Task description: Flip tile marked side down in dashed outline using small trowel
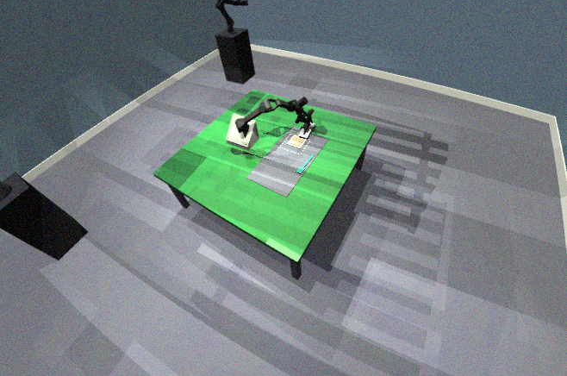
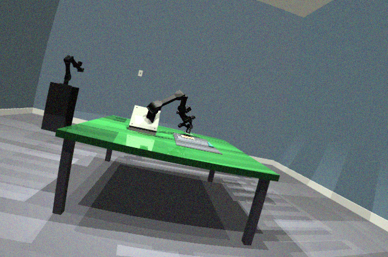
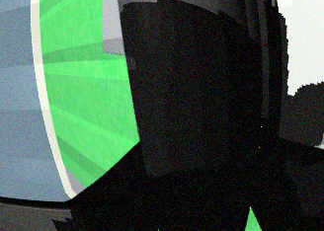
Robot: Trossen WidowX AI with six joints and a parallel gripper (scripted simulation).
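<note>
My gripper tip is now 3 cm past the small trowel and 1 cm above it. The rest, counted from my gripper tip: grey mat: 34 cm to the right, 9 cm below, 2 cm behind; thin teal strip: 37 cm to the right, 12 cm ahead, 7 cm below; tile: 17 cm to the right, 7 cm below, 4 cm behind.
</note>
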